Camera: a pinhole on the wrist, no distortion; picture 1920 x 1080 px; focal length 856.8 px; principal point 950.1 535.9 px. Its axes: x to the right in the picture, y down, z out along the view. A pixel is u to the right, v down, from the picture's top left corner.
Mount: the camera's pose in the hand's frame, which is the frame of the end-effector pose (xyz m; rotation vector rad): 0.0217 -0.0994 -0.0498 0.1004 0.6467 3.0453
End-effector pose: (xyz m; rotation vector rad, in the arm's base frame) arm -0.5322 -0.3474 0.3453 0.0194 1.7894 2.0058
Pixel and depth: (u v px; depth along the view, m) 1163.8 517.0 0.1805
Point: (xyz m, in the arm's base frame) -0.4809 -0.2410 0.3469
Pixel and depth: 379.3 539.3 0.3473
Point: -0.7136 -0.0174 0.3370
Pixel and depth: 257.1 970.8 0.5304
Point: -0.7625 0.3108 0.1521
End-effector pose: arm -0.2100 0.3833 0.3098 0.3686 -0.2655 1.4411
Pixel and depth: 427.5 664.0 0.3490
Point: -0.1542 0.5054 0.6638
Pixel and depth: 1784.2 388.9 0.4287
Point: -0.3943 -0.0692 0.4864
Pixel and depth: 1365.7 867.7 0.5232
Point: -0.1482 -0.0132 0.7060
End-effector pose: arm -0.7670 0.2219 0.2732 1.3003 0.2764 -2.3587
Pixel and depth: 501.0 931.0 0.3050
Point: -1.1201 0.1628 0.2505
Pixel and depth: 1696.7 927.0 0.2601
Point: -0.9099 0.2638 0.5627
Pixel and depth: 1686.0 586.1 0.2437
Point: -0.8334 0.2026 0.5192
